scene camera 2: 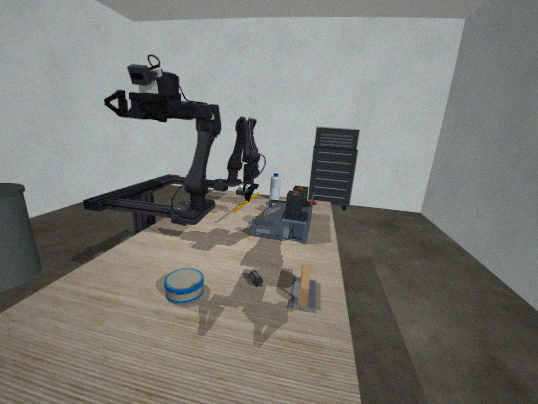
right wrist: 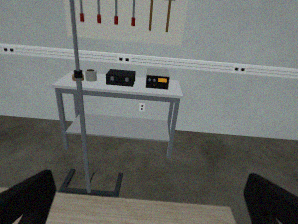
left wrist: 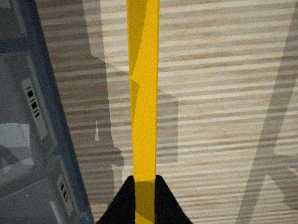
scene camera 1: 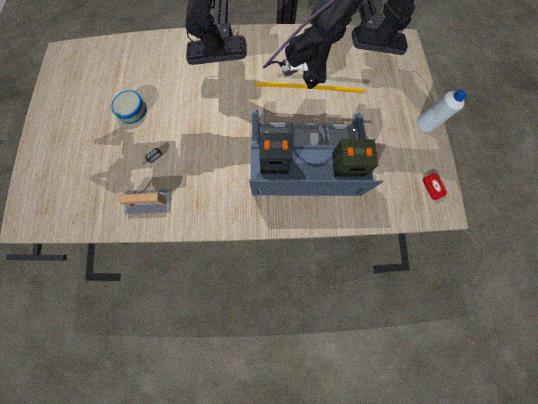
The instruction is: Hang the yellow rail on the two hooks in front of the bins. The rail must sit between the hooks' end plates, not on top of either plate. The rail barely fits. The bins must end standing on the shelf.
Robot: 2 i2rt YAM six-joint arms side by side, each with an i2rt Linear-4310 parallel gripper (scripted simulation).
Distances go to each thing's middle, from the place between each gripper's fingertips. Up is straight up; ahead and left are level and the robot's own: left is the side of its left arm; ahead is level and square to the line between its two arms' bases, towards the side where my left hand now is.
Now: left hand (scene camera 1: 310, 86) 21 cm short of the blue-grey shelf (scene camera 1: 309, 161), 3 cm to the left of it and 5 cm above it. Round my left hand: white bottle (scene camera 1: 451, 102) 11 cm ahead, 48 cm to the left, 3 cm below; then wooden-handled float (scene camera 1: 149, 202) 31 cm ahead, 60 cm to the right, 9 cm below; then blue-rimmed tin (scene camera 2: 183, 286) 7 cm behind, 67 cm to the right, 9 cm below.
Right now the blue-rimmed tin is 10 cm ahead of my right hand (scene camera 2: 122, 103), 5 cm to the left of it and 52 cm below it. Also, from my right hand: white bottle 28 cm ahead, 120 cm to the left, 46 cm below; wooden-handled float 48 cm ahead, 12 cm to the left, 52 cm below; blue-grey shelf 37 cm ahead, 69 cm to the left, 48 cm below.
